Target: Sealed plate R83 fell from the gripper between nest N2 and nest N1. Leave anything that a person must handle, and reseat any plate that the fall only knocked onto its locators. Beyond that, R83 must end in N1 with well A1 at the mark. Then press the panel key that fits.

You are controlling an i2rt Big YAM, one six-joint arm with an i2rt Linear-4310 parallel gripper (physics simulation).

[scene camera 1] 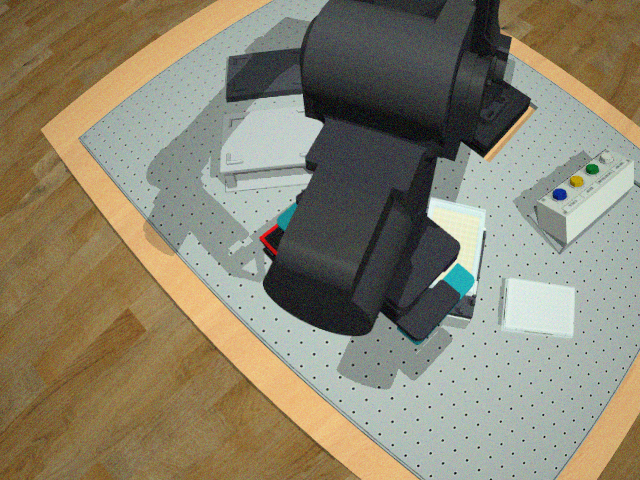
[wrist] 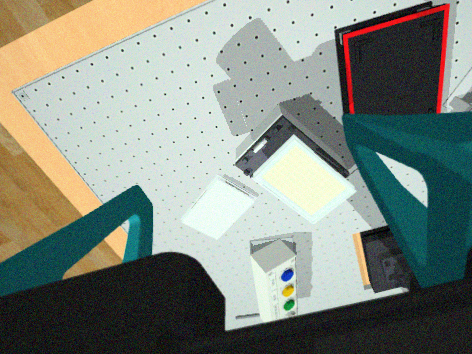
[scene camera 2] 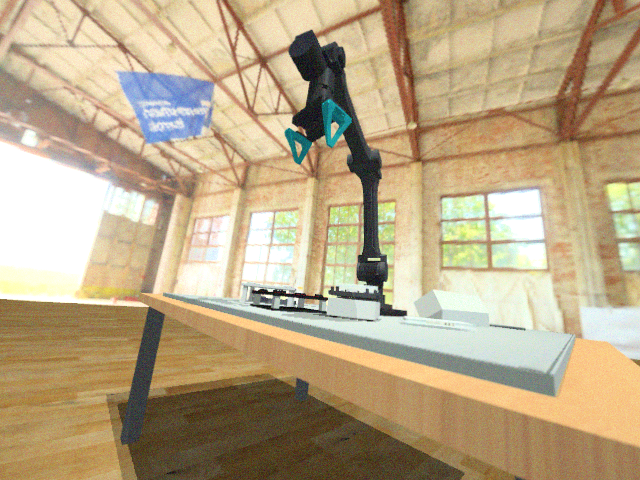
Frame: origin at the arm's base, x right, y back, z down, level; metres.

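Seen in the pictures: gripper, fingertip midpoint: (wrist: 238, 164) (scene camera 2: 312, 155).
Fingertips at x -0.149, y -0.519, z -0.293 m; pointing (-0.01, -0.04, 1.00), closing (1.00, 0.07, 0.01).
Offsets run from my fingertips to a thing's middle. "spot": to the spot under its first point.
A pale-rimmed plate with a cream well field @(dx +0.010, dy +0.211, dz +0.242 m) (scene camera 1: 465, 232) (wrist: 307, 177) lies on a dark nest with a grey base @(spot: dx -0.033, dy +0.130, dz +0.293 m) (scene camera 2: 353, 308) (wrist: 267, 146). A dark strip of that nest shows at one end. Whether the plate is level, and its A1 corner, I cannot tell. A flat white piece @(dx -0.157, dy +0.249, dz +0.308 m) (scene camera 1: 539, 308) (wrist: 218, 206) lies on the table beside it. A black nest outlined in red @(dx +0.166, dy +0.133, dz +0.292 m) (scene camera 1: 272, 237) (wrist: 397, 75) is partly hidden by my arm and finger. The key panel @(dx -0.130, dy +0.474, dz +0.273 m) (scene camera 1: 586, 201) (wrist: 274, 265) has blue, yellow, green and white keys. My gripper (scene camera 2: 314, 153) (wrist: 238, 164) is open and empty, high above the table.
A raised white stand (scene camera 1: 271, 136) and a dark flat tray-like piece @(spot: dx +0.488, dy +0.310, dz +0.298 m) (scene camera 1: 258, 77) are at the upper left in the first scene view, partly behind my arm. The arm's base (scene camera 1: 498, 118) is at the upper right there. A wooden border (scene camera 1: 206, 294) edges the perforated table top.
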